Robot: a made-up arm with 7 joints.
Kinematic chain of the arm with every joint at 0, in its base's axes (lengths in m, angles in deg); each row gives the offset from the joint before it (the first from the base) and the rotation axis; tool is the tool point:
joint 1: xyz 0 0 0.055 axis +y
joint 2: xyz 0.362 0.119 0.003 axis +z
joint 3: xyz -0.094 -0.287 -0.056 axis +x
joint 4: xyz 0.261 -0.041 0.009 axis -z
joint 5: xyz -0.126 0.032 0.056 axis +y
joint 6: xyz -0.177 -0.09 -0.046 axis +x
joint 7: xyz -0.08 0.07 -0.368 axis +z
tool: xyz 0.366 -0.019 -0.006
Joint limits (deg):
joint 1: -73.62..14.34
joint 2: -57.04..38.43
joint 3: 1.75..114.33
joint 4: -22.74..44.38
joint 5: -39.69..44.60
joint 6: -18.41..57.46
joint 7: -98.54..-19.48
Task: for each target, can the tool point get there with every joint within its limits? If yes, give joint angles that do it. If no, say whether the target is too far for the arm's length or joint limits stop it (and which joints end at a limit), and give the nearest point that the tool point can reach.
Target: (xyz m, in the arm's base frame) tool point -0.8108 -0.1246 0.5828
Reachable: no: joint limits stop it (at a limit: joint 1, joint 3, joint 4, joint 6, joint 7) | nearest point -0.3819 -0.1479 0.4483 | short by 0.450 m
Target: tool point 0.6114 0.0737 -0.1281
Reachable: yes | joints -19.92 -31.31 65.56 -7.51 -21.91 27.09 -61.19
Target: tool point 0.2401 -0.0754 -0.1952
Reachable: yes | joints -63.87 -20.80 28.48 31.78 21.01 -12.71 -69.52
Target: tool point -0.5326 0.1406 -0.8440
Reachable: no: joint limits stop it (at a limit: joint 1, joint 2, joint 4, joint 5, joint 7) | nearest point -0.3095 0.0481 -0.5930 | short by 0.348 m
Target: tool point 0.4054 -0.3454 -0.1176
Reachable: yes | joints -66.99 -7.73 18.06 -8.64 25.46 17.99 -75.32
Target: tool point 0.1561 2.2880 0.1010
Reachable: no: too far | nearest point 0.1505 0.5390 0.0994 | short by 1.749 m
